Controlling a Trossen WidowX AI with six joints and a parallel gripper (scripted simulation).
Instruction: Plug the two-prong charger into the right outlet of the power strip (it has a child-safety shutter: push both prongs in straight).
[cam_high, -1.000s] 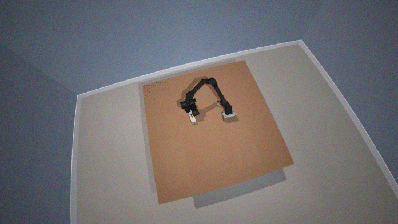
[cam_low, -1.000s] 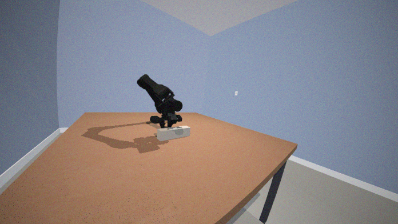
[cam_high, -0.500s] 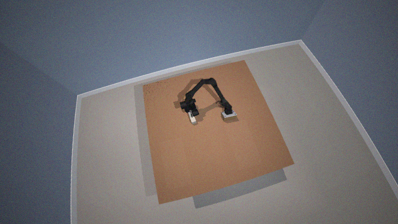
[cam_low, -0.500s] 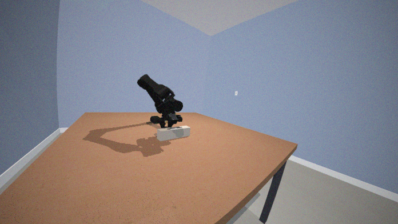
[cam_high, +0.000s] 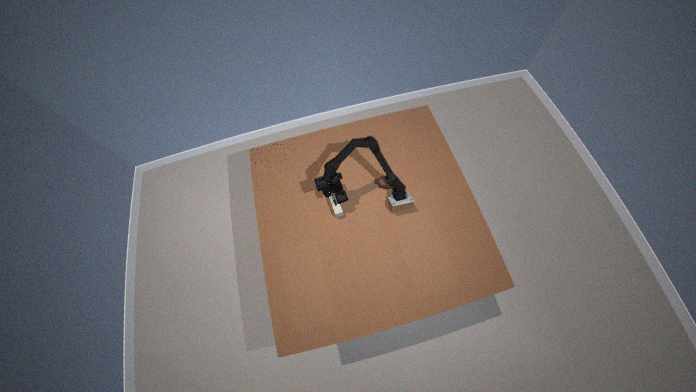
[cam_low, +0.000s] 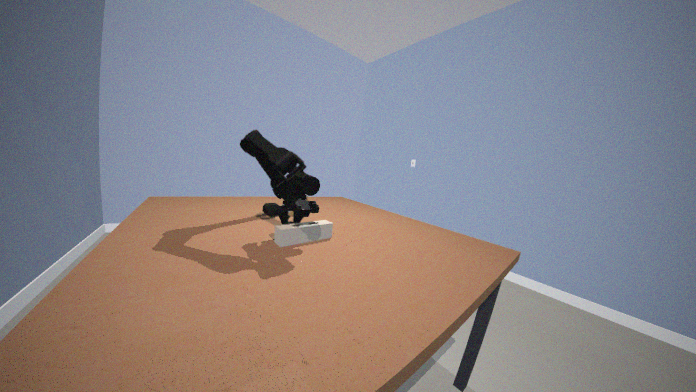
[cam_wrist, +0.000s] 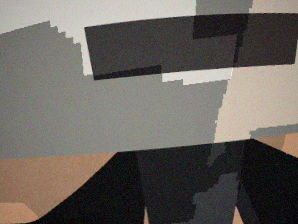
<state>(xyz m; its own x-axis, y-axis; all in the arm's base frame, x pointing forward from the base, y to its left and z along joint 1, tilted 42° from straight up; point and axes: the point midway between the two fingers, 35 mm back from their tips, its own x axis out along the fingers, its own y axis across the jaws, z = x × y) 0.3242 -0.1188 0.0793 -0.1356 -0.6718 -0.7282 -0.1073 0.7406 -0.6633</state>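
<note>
Right now my gripper tip is 2 cm short of the black two-prong charger and 1 cm below it.
</note>
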